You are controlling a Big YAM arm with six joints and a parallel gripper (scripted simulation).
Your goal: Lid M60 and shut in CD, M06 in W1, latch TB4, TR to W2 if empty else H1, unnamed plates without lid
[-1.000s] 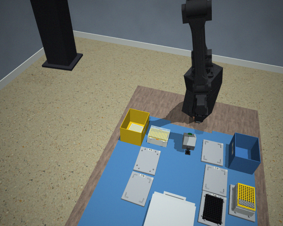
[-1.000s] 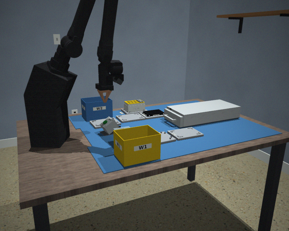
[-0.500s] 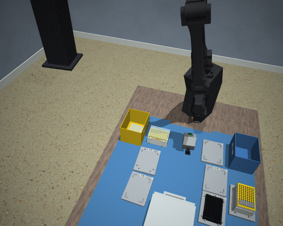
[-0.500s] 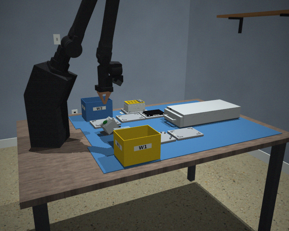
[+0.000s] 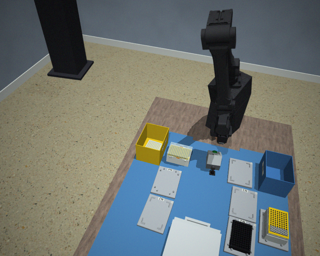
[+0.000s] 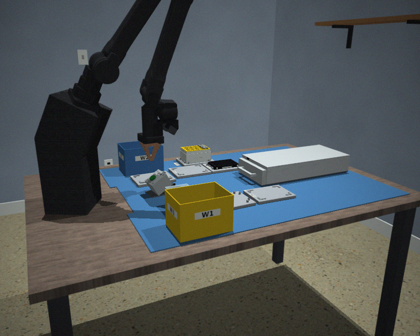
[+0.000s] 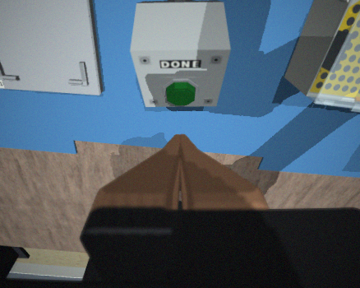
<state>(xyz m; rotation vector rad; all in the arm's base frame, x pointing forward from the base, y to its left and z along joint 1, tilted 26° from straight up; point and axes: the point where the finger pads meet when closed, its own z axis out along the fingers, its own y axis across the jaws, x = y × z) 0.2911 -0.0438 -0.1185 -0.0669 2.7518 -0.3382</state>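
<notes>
Right now the green DONE key is 8 cm below my hand. Also, from my hand: nest N3: 25 cm ahead, 15 cm to the left, 14 cm below; then lid park LP: 14 cm to the left, 14 cm below, 7 cm ahead; then nest N4: 22 cm to the right, 20 cm ahead, 14 cm below.
</notes>
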